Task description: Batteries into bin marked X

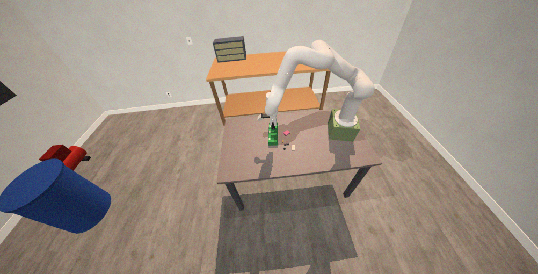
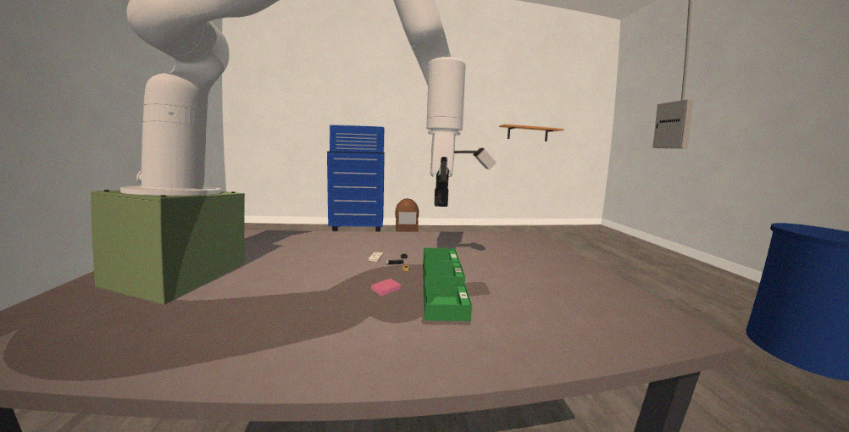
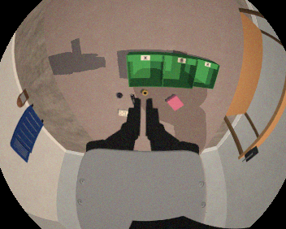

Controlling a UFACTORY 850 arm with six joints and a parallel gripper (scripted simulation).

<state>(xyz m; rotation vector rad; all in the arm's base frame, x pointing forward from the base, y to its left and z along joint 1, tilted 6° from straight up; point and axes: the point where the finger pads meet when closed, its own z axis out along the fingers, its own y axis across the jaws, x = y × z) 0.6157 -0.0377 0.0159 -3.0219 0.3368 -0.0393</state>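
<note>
Right now the black cylinder is 180 mm below my hand, 100 mm behind it and 60 mm to the left of it. The rest, counted from my hand: green bin 170 mm below, 90 mm to the right, 10 mm behind; black round piece 180 mm below, 100 mm to the left, 70 mm behind; yellow ring 180 mm below, 80 mm behind, 10 mm to the left.
</note>
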